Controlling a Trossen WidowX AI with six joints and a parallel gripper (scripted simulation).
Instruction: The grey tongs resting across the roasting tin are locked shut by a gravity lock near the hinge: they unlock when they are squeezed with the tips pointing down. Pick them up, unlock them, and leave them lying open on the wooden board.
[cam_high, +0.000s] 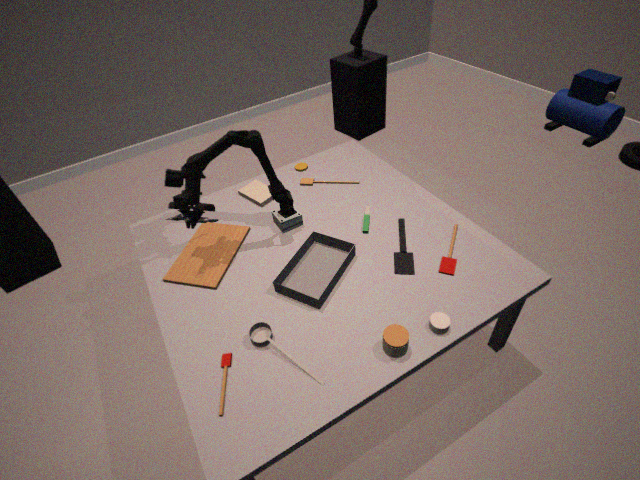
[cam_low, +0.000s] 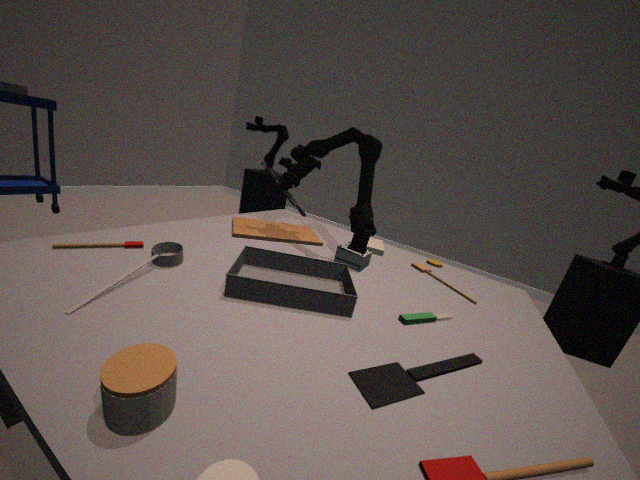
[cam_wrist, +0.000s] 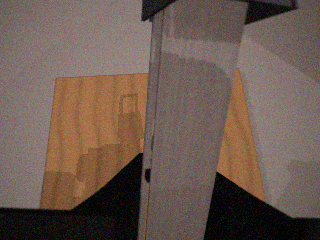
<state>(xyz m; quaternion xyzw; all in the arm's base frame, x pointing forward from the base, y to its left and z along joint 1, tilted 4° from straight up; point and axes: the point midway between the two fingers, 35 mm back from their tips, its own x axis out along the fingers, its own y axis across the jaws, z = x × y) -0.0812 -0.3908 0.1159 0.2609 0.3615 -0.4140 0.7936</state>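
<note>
My gripper tip is 160 mm above the wooden board, 30 mm to the right of it and 10 mm past it. Also, from my gripper tip: cream block 420 mm to the left, 210 mm behind, 160 mm below; green-handled tool 670 mm to the left, 300 mm ahead, 160 mm below; roasting tin 400 mm ahead, 300 mm to the left, 140 mm below.
</note>
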